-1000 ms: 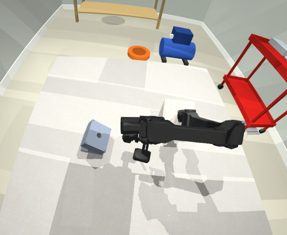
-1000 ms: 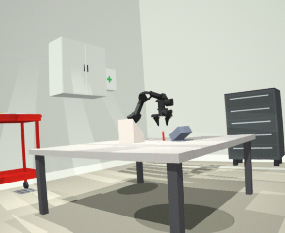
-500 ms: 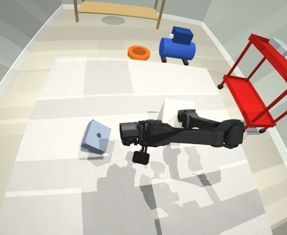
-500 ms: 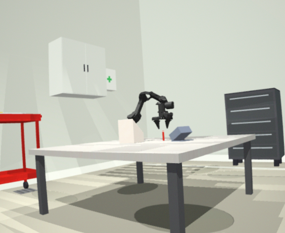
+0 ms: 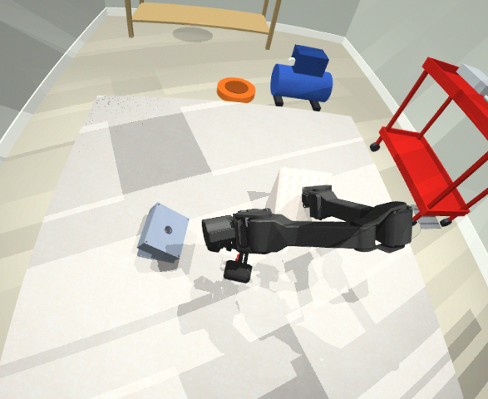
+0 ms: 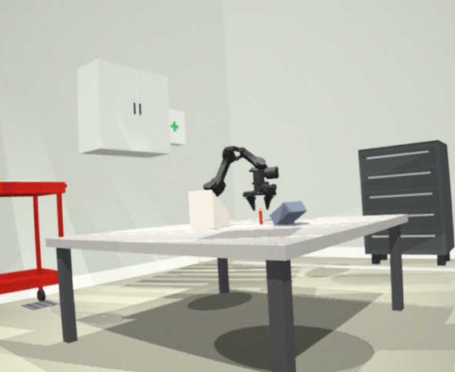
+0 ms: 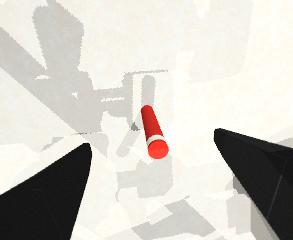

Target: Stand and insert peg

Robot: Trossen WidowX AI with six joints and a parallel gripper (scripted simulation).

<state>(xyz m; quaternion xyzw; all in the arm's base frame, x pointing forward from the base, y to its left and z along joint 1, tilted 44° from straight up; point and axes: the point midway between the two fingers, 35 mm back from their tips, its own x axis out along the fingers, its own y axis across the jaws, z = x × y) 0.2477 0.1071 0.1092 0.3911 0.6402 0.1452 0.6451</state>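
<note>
Now: gripper tip 1 cm above the peg. From my gripper tip the other things lie so: grey-blue sloped panel 20 cm ahead, 10 cm to the right, 2 cm below.
</note>
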